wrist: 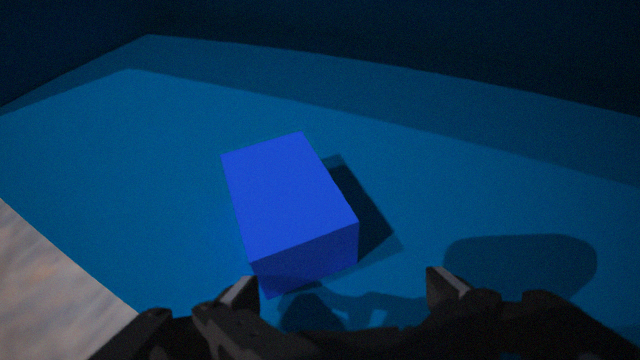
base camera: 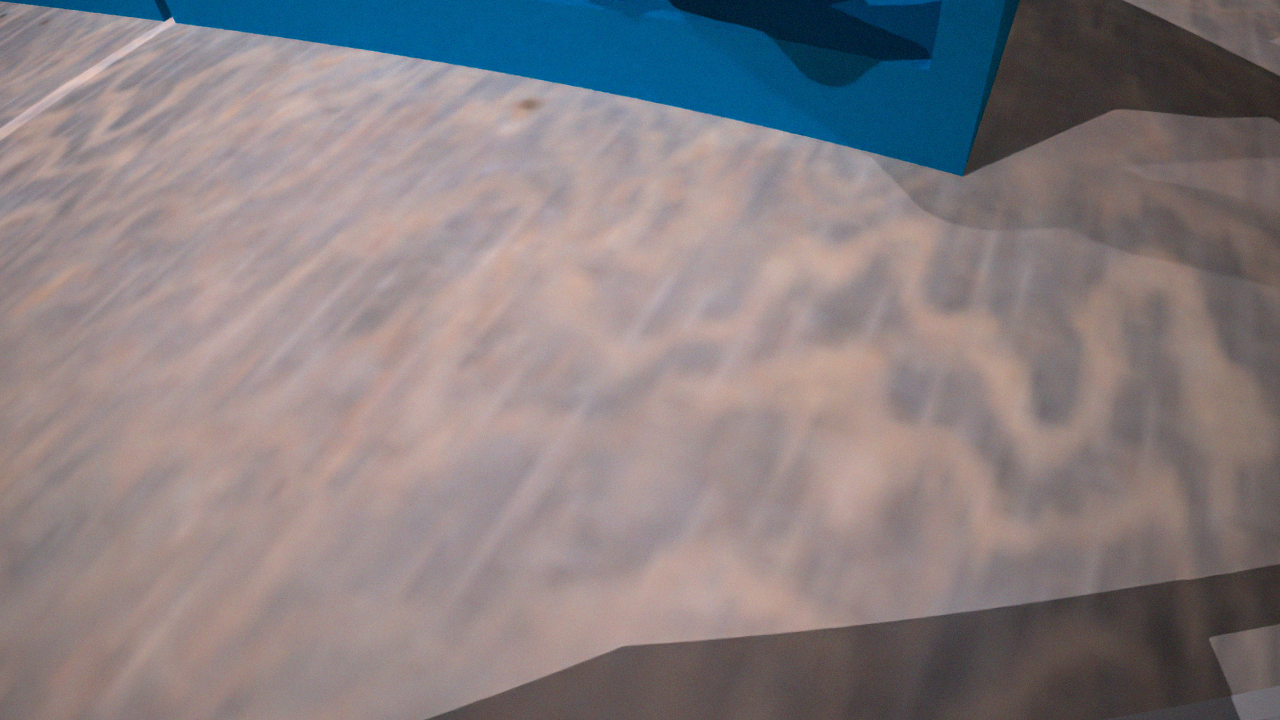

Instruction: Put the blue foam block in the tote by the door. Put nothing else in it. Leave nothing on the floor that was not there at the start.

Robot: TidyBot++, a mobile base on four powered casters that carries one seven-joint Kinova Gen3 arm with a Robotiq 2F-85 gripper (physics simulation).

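Places are measured from the arm's base along level axes (x ahead, y left, z up), in centimetres.
Pixels of known places: gripper, fingertip midpoint: (wrist: 342, 290).
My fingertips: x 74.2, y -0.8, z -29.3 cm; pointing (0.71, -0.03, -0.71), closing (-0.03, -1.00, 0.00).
Observation:
Behind a point stands the place of what it marks.
The blue foam block (wrist: 295, 200) @(x 79.0, y 1.4, z -27.5 cm) lies on the blue floor panel (wrist: 125, 150) @(x 91.3, y 19.6, z -32.0 cm) of a blue open-fronted unit, turned at an angle, in the middle of the wrist view. My gripper (wrist: 342, 290) @(x 74.2, y -0.8, z -29.3 cm) is open, with nothing between its fingers. The near end of the block is close to the left fingertip, ahead of the fingers; whether they touch is unclear. In the base view the block and the gripper do not show. I cannot tell whether a tote by the door shows in either view.
The blue unit's front (base camera: 554, 53) @(x 71.5, y 6.3, z -36.7 cm) crosses the top of the base view, its near corner at upper right. Dark inner walls (wrist: 400, 25) @(x 112.7, y -13.3, z -29.4 cm) rise behind and left of the block in the wrist view. Wood-patterned floor (base camera: 537, 358) @(x 40.2, y 6.7, z -39.6 cm) (wrist: 45, 280) @(x 81.1, y 28.9, z -39.6 cm) lies before the unit, with shadows at right.

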